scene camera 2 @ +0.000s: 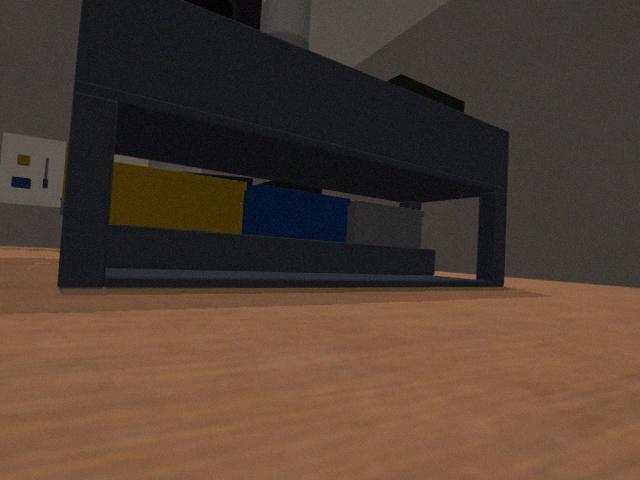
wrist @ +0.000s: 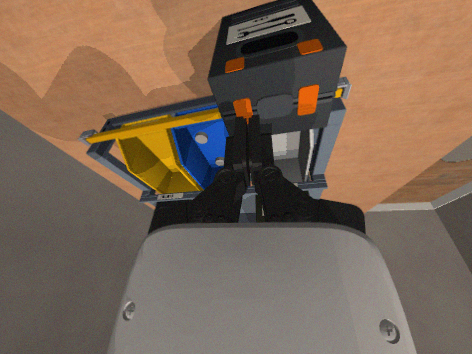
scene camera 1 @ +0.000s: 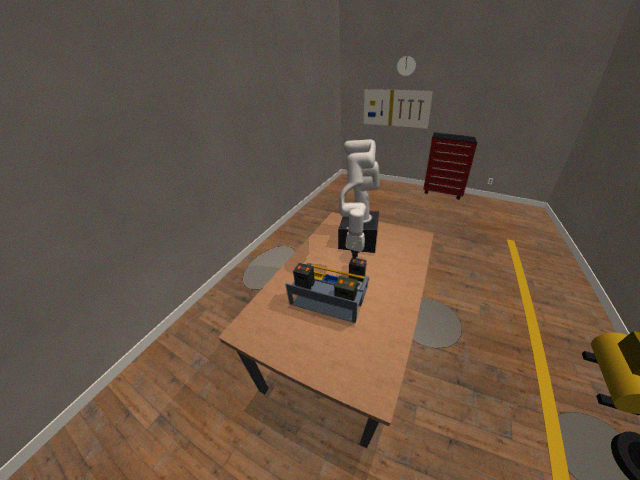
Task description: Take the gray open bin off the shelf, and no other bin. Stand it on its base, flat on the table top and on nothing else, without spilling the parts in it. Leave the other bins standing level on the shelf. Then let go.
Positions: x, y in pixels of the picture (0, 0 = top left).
Labels:
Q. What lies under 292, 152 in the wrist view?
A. A gray open bin.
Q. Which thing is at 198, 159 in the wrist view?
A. A blue bin.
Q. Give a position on a yellow bin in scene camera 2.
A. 140, 196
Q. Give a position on a yellow bin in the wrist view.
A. At 152, 157

